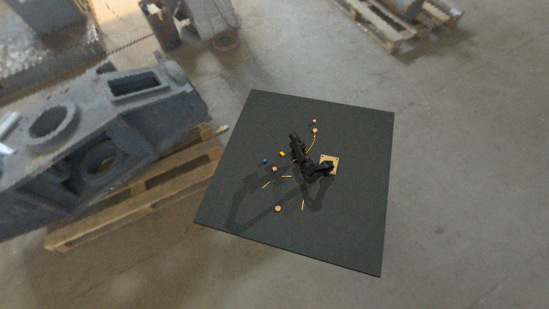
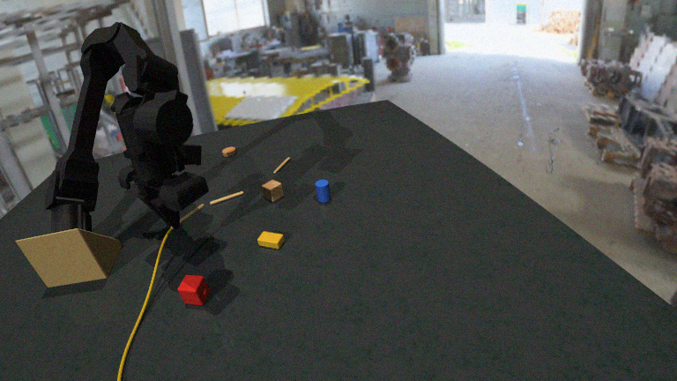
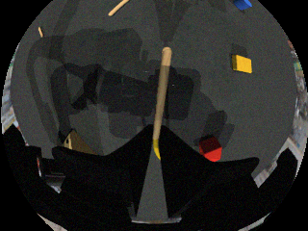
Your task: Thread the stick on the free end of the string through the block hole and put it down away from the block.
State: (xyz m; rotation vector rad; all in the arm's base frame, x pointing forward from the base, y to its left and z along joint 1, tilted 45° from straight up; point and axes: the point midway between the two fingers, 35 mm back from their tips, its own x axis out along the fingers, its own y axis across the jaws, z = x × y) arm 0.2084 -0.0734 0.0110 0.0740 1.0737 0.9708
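The thin wooden stick is 10 mm ahead of my gripper tip and 10 mm to the left of it. The rest, counted from my gripper tip: red block: 20 mm ahead, 120 mm to the right, 40 mm below; tan wooden cube: 190 mm ahead, 110 mm to the left, 40 mm below; yellow block: 150 mm ahead, 40 mm to the right, 50 mm below.
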